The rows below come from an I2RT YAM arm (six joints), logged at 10 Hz.
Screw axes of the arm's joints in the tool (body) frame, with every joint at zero. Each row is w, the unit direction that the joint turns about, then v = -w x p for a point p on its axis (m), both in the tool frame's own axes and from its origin. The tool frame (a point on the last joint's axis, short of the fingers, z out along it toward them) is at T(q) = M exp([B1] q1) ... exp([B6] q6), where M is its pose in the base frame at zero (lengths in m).
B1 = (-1, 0, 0, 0.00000, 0.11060, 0.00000)
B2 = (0, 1, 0, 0.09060, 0.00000, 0.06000)
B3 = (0, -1, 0, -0.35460, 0.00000, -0.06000)
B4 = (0, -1, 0, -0.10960, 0.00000, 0.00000)
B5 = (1, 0, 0, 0.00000, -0.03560, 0.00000)
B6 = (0, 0, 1, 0.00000, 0.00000, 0.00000)
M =
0 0 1 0.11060
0 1 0 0.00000
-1 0 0 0.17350
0 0 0 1
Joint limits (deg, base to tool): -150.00..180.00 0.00..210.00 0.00..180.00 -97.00..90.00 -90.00..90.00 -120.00..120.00
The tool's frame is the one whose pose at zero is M.
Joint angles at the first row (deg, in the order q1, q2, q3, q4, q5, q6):
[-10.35 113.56 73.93 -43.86 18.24 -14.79]
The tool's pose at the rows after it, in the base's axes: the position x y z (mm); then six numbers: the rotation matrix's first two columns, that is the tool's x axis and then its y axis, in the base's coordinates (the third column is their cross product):
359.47 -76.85 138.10 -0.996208 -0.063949 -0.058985 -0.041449 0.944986 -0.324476
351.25 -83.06 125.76 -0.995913 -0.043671 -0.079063 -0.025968 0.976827 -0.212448
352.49 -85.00 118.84 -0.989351 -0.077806 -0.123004 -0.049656 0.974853 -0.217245
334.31 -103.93 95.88 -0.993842 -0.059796 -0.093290 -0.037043 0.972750 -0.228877
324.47 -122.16 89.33 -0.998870 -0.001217 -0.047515 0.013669 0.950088 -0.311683
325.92 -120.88 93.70 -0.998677 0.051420 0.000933 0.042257 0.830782 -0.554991
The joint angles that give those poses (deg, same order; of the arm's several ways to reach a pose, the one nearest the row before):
[-10.39 113.58 73.84 -42.24 17.56 -14.74]
[-12.25 113.58 70.98 -39.86 10.74 -14.98]
[-12.58 113.69 69.12 -34.96 10.02 -17.21]
[-16.19 114.50 64.14 -30.11 10.72 -19.90]
[-18.98 115.15 63.13 -29.32 16.27 -19.86]
[-17.19 115.15 63.15 -28.73 32.56 -16.97]

